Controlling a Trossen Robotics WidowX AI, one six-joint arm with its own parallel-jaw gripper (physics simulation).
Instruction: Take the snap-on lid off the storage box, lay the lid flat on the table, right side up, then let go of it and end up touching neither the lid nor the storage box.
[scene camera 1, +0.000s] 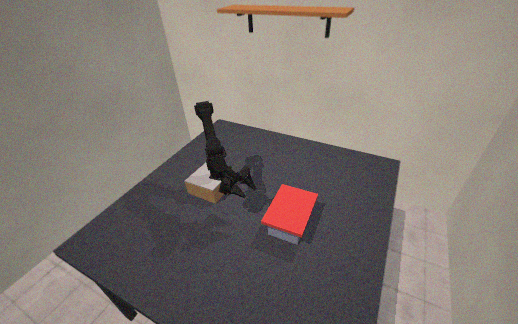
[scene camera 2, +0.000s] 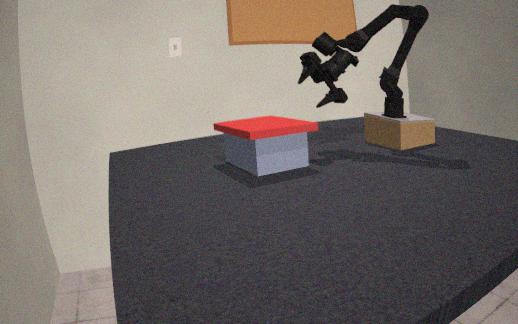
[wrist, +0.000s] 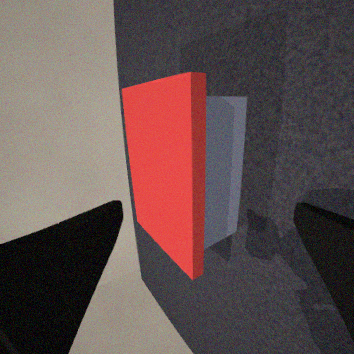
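Observation:
The red lid (scene camera 1: 291, 209) (scene camera 2: 267, 126) (wrist: 165, 172) sits flat on top of the storage box, its edges overhanging the walls. The blue-grey storage box (scene camera 1: 284, 234) (scene camera 2: 282, 151) (wrist: 220, 172) stands upright on the dark table (scene camera 1: 210, 280) (scene camera 2: 300, 240) (wrist: 320, 125). My gripper (scene camera 1: 249, 192) (scene camera 2: 308, 95) (wrist: 208, 210) is open and empty, its fingers wide apart. In scene camera 2 it hangs above the table, higher than the lid, on the arm-base side of the box, tilted downward. It touches neither the lid nor the box. In the wrist view the lid and box show between and beyond the fingertips.
The arm stands on a wooden base block (scene camera 1: 202, 191) (scene camera 2: 400, 134) with a light top. An orange-brown shelf (scene camera 1: 285, 10) is fixed to the wall high above the table; an orange-brown panel (scene camera 2: 292, 21) also shows high up in scene camera 2. A small white wall plate (scene camera 2: 175, 47) is on the wall.

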